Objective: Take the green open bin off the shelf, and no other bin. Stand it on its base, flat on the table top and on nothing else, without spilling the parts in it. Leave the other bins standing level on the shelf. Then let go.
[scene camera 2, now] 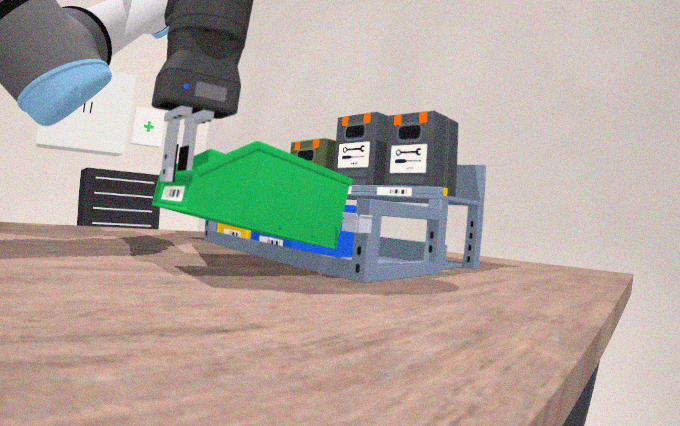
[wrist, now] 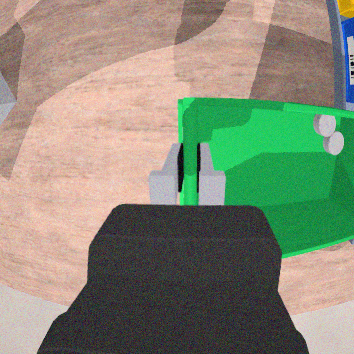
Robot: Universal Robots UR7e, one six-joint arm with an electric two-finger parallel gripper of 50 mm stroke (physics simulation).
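Places are measured from the arm's base along level axes (x up, y ahead, z left), in millimetres.
Pixels of known places: gripper, between the fingertips: [scene camera 2: 175, 182] [wrist: 190, 157].
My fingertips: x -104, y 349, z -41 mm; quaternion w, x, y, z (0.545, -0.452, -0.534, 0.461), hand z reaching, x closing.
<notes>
Ahead of a thing's pixels: the offset from my fingertips to its top centre. "spot": to the spot under its first point.
The green open bin @(dx +42, dy +81, dz +4 mm) [scene camera 2: 265, 195] [wrist: 280, 175] hangs in the air from my gripper [scene camera 2: 176, 173] [wrist: 190, 157], in front of the shelf @(spot: dx -51, dy +186, dz -59 mm) [scene camera 2: 368, 250]. My gripper is shut on the wall at the bin's labelled end, one finger inside and one outside. The bin is tilted: its held end is higher and its far end hangs lower. Two round grey parts @(spot: dx -34, dy +121, dz +45 mm) [wrist: 325, 125] @(spot: dx -36, dy +138, dz +30 mm) [wrist: 333, 143] lie near the far end inside it. In the scene view the bin overlaps the lower shelf front; whether it touches the shelf I cannot tell.
A yellow bin @(dx -3, dy +227, dz +255 mm) [scene camera 2: 233, 230] [wrist: 346, 7] and blue bins @(dx -3, dy +247, dz +145 mm) [scene camera 2: 346, 243] [wrist: 348, 65] are on the lower shelf level, partly hidden by the green bin. Two dark grey boxes @(dx +150, dy +338, dz +155 mm) [scene camera 2: 355, 173] @(spot: dx +39, dy +323, dz +33 mm) [scene camera 2: 409, 179] and an olive green box @(dx +115, dy +322, dz +273 mm) [scene camera 2: 327, 150] stand upright on the upper level.
</notes>
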